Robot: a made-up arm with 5 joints.
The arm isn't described. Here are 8 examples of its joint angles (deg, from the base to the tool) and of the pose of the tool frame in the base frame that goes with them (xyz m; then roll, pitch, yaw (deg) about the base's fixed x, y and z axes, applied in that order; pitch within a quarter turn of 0, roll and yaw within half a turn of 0).
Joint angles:
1: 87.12 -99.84 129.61 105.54 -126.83
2: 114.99 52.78 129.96 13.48 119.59
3: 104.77 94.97 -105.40 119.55 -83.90
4: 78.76 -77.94 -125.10 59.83 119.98
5: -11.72 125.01 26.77 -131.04 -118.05
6: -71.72 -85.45 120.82 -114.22 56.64
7: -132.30 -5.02 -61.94 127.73 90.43
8: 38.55 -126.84 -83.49 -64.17 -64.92
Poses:
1: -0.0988 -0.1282 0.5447 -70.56 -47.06 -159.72
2: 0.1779 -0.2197 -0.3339 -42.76 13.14 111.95
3: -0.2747 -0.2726 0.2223 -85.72 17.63 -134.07
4: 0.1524 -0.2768 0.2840 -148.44 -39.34 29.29
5: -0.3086 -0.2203 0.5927 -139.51 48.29 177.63
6: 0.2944 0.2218 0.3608 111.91 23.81 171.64
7: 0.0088 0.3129 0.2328 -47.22 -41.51 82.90
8: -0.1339 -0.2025 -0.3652 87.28 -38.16 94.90
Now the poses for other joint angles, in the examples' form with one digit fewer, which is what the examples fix.
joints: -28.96 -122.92 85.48 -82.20 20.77
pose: 0.065 0.347 0.502 163.4 28.1 -110.1
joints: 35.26 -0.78 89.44 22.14 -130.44
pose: -0.345 0.071 -0.257 -139.3 22.1 35.3
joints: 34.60 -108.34 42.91 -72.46 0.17
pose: -0.419 0.380 0.098 170.4 -27.3 -35.6
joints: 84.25 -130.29 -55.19 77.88 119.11
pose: -0.027 -0.226 -0.182 -80.8 70.9 34.1
